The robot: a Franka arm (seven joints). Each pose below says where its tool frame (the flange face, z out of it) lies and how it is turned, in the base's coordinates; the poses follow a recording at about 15 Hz.
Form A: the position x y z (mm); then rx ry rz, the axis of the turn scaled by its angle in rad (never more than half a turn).
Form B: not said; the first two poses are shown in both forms.
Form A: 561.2 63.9 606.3 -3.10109 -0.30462 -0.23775
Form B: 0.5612 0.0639 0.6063 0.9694 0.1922 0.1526 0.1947 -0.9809 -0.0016
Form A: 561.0 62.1 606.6 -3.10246 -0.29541 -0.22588
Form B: 0.5610 0.0621 0.6066 0.9717 0.1865 0.1451 0.1889 -0.9820 -0.0031
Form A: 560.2 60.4 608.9 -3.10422 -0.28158 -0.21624
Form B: 0.5602 0.0604 0.6089 0.9742 0.1779 0.1391 0.1802 -0.9836 -0.0046
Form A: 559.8 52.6 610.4 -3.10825 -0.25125 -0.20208
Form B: 0.5598 0.0526 0.6104 0.9787 0.1589 0.1300 0.1610 -0.9869 -0.0062
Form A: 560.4 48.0 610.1 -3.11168 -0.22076 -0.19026
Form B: 0.5604 0.0480 0.6101 0.9826 0.1397 0.1224 0.1416 -0.9899 -0.0076
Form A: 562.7 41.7 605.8 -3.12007 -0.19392 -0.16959
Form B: 0.5627 0.0417 0.6058 0.9865 0.1229 0.1086 0.1241 -0.9923 -0.0042
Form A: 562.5 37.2 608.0 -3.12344 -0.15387 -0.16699
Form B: 0.5625 0.0372 0.6080 0.9895 0.0975 0.1068 0.0985 -0.9951 -0.0046
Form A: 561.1 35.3 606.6 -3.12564 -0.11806 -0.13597
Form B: 0.5611 0.0353 0.6066 0.9934 0.0748 0.0871 0.0758 -0.9971 -0.0075
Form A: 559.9 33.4 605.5 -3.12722 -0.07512 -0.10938
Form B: 0.5599 0.0334 0.6055 0.9964 0.0476 0.0701 0.0484 -0.9988 -0.0099
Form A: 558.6 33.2 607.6 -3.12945 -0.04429 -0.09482
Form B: 0.5586 0.0332 0.6076 0.9978 0.0280 0.0607 0.0286 -0.9995 -0.0095
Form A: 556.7 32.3 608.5 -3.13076 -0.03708 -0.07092
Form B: 0.5567 0.0323 0.6085 0.9987 0.0234 0.0454 0.0239 -0.9997 -0.0093
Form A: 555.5 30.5 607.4 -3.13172 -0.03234 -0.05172
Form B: 0.5555 0.0305 0.6074 0.9992 0.0205 0.0331 0.0208 -0.9997 -0.0089
